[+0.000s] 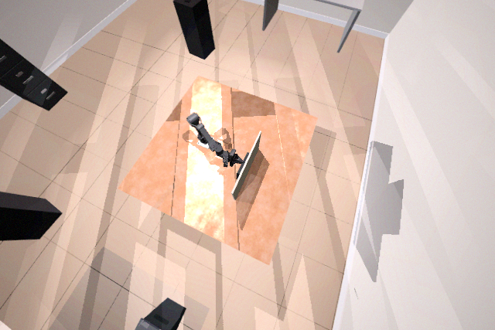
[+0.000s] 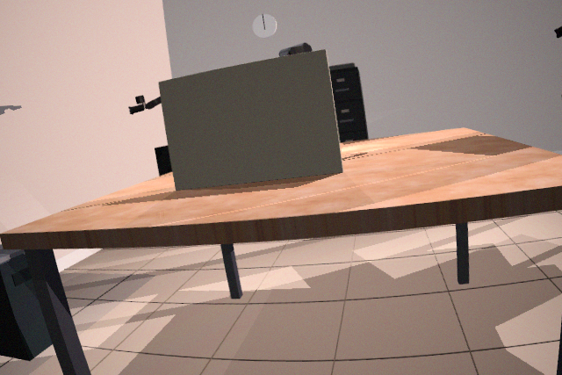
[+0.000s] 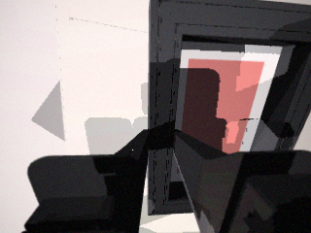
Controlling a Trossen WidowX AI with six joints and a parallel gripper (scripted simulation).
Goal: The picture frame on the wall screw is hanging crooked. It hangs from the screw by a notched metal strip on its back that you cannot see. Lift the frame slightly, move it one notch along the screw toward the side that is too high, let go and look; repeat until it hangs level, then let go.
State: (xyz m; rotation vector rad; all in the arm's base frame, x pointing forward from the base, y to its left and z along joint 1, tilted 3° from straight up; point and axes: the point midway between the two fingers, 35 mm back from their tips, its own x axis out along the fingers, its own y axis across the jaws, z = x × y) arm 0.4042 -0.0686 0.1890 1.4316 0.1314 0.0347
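My gripper tip is now 10 mm short of the picture frame, 10 mm to the left of it and 50 mm above it. From my gripper tip the other things lie so: wall panel 20 mm ahead, 10 mm to the left, 70 mm below.
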